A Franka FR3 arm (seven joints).
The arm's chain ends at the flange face. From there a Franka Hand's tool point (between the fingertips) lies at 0.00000 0.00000 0.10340 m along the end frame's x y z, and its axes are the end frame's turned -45 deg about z.
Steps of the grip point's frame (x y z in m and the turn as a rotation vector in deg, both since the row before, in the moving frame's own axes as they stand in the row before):
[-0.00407 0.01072 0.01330 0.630 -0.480 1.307]
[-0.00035 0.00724 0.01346 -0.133 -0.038 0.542]
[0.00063 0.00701 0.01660 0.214 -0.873 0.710]
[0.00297 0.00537 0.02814 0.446 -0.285 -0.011]
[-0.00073 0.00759 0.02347 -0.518 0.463 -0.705]
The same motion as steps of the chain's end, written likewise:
[0.00612 0.01067 0.01331 0.106 -0.785 1.307]
[0.00475 0.00515 0.01346 -0.121 0.067 0.542]
[0.00679 0.00368 0.01661 -0.466 -0.769 0.710]
[0.00683 0.00190 0.02814 0.114 -0.517 -0.011]
[0.00360 0.00582 0.02348 -0.039 0.694 -0.705]

